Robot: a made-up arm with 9 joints. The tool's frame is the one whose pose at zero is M. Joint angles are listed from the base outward.
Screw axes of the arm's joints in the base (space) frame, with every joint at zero. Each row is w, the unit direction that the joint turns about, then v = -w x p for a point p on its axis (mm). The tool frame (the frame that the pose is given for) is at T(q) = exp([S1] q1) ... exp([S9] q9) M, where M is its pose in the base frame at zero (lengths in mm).
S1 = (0, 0, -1, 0, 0, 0)
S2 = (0, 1, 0, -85.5, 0, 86.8)
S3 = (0, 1, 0, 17.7, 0, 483.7)
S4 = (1, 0, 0, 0, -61.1, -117.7)
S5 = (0, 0, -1, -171.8, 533.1, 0)
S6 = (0, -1, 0, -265.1, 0, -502.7)
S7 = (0, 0, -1, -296.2, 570.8, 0)
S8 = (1, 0, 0, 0, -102, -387.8)
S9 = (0, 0, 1, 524.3, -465, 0)
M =
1 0 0 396.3
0 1 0 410.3
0 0 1 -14.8
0 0 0 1
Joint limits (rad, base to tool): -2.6..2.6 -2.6..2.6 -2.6..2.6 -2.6..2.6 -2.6..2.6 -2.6..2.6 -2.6..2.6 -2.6..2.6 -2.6..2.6
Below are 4 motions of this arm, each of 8 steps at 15 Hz.
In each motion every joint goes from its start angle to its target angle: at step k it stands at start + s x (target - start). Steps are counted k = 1, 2, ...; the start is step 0. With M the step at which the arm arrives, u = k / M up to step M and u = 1 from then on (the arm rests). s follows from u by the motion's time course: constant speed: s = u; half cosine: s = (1 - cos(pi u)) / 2; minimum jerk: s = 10 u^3 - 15 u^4 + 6 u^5.
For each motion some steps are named. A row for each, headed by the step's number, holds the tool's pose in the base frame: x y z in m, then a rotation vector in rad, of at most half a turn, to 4 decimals.
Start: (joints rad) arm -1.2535 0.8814 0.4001 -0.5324 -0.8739 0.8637 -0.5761 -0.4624 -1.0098
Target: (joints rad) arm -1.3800 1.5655 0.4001 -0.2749 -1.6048 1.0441 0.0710 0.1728 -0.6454
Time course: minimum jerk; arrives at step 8
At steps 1, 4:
1: 0.0688 -0.1038 -0.0422 0.0207 0.4015 1.6747
4: 0.1284 -0.0883 0.0066 -0.0144 1.3209 1.3592

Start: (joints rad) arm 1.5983 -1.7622 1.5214 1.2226 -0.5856 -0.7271 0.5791 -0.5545 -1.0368
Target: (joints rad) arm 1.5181 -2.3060 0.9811 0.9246 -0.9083 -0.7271 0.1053 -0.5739 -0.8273
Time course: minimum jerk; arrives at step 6
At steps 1, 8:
1: 0.3676 0.1323 0.8221 0.2211 0.0434 -2.1013
8: 0.2446 0.3617 0.2411 -1.1136 -0.9696 -1.1217

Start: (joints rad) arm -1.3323 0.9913 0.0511 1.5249 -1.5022 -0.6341 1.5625 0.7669 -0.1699
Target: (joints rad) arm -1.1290 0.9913 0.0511 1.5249 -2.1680 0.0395 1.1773 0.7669 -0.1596
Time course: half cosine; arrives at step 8
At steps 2, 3, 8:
2: -0.1031 0.2826 0.0329 0.6896 1.5620 0.0219
3: -0.0826 0.2153 0.0141 0.9183 1.5767 0.0745
8: -0.0732 -0.0041 -0.1945 1.8774 1.4777 0.4205

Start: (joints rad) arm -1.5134 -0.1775 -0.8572 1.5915 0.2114 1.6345 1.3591 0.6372 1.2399
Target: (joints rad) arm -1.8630 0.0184 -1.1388 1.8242 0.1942 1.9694 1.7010 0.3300 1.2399
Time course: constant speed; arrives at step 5
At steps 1, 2, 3, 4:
1: -0.2027 0.1856 -0.0328 2.4008 -0.0110 -0.9432
2: -0.2132 0.1640 -0.0622 2.3438 0.2133 -0.9607
3: -0.2228 0.1422 -0.0914 2.2747 0.4340 -0.9727
4: -0.2316 0.1200 -0.1203 2.1936 0.6497 -0.9808

